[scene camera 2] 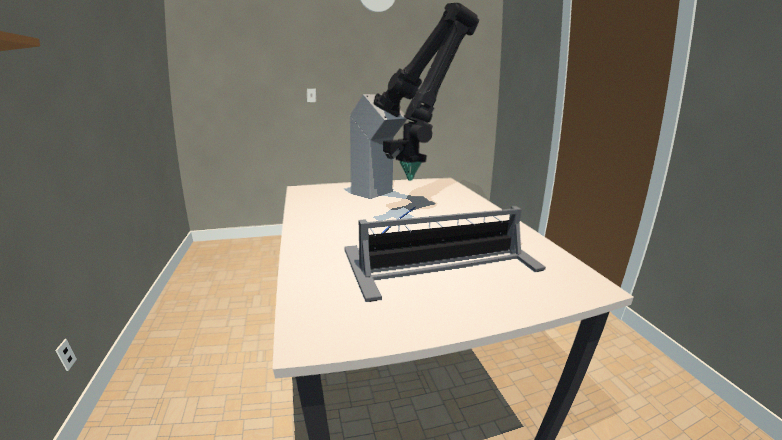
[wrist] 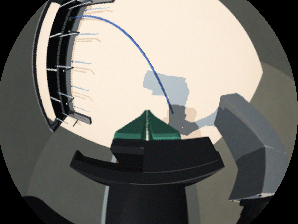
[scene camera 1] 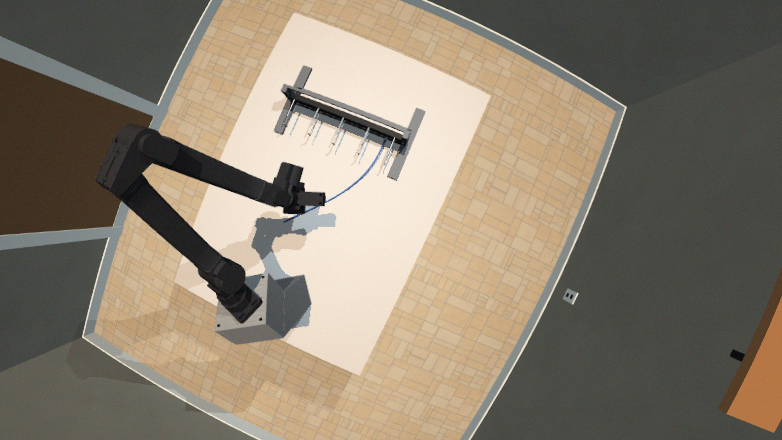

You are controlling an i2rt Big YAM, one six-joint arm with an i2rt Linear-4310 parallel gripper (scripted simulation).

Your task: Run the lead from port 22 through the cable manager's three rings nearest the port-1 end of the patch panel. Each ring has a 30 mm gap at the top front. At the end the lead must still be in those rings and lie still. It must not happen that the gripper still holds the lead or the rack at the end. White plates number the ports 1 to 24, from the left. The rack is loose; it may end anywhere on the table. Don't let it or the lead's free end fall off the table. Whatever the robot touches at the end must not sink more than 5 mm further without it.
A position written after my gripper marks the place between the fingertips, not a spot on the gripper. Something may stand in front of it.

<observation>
I see my gripper [wrist: 147, 113] and a grey rack [scene camera 2: 395, 250].
</observation>
